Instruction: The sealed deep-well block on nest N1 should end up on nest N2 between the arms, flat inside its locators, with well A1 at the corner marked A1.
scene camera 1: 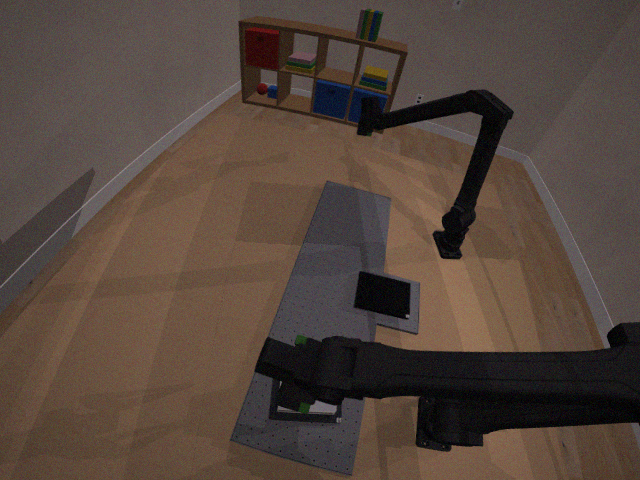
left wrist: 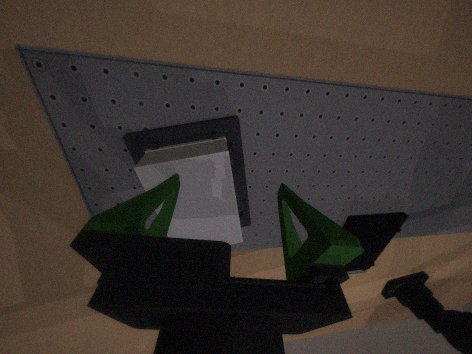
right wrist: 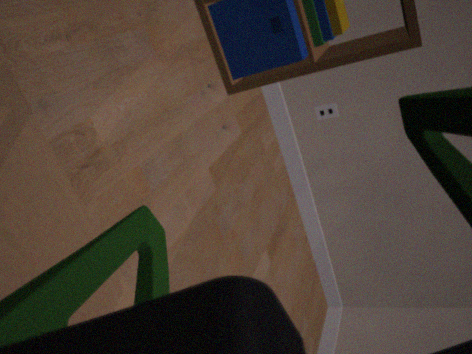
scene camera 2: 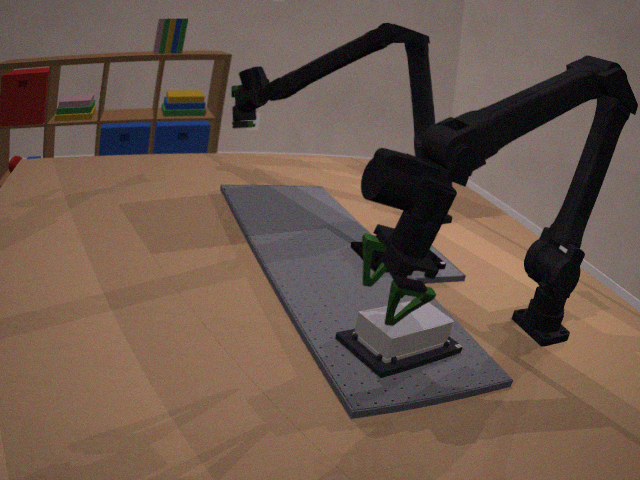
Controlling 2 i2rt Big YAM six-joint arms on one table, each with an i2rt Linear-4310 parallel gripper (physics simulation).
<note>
My left gripper is open and touches a white block. My right gripper is open, holding nothing.
My left gripper shows as well in scene camera 1 and in the left wrist view.
</note>
